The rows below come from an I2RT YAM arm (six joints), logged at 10 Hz.
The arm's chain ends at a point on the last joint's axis. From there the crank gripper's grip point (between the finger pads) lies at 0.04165 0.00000 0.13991 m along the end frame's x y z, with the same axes.
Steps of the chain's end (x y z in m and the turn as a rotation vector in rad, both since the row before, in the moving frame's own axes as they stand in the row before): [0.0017 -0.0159 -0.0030 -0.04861 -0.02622 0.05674]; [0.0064 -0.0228 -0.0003 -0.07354 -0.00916 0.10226]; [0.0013 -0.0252 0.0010 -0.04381 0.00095 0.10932]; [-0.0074 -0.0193 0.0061 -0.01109 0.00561 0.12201]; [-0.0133 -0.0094 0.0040 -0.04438 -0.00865 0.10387]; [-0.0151 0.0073 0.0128 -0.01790 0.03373 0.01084]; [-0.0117 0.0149 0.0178 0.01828 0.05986 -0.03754]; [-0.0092 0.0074 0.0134 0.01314 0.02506 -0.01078]
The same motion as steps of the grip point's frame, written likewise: [-0.0022 -0.0068 -0.0022 -0.04861 -0.02622 0.05674]; [0.0044 -0.0083 -0.0005 -0.07354 -0.00916 0.10226]; [0.0008 -0.0145 0.0007 -0.04381 0.00095 0.10932]; [-0.0070 -0.0126 0.0058 -0.01109 0.00561 0.12201]; [-0.0151 0.0011 0.0041 -0.04438 -0.00865 0.10387]; [-0.0104 0.0103 0.0113 -0.01790 0.03373 0.01084]; [-0.0035 0.0106 0.0150 0.01828 0.05986 -0.03754]; [-0.0057 0.0051 0.0123 0.01314 0.02506 -0.01078]
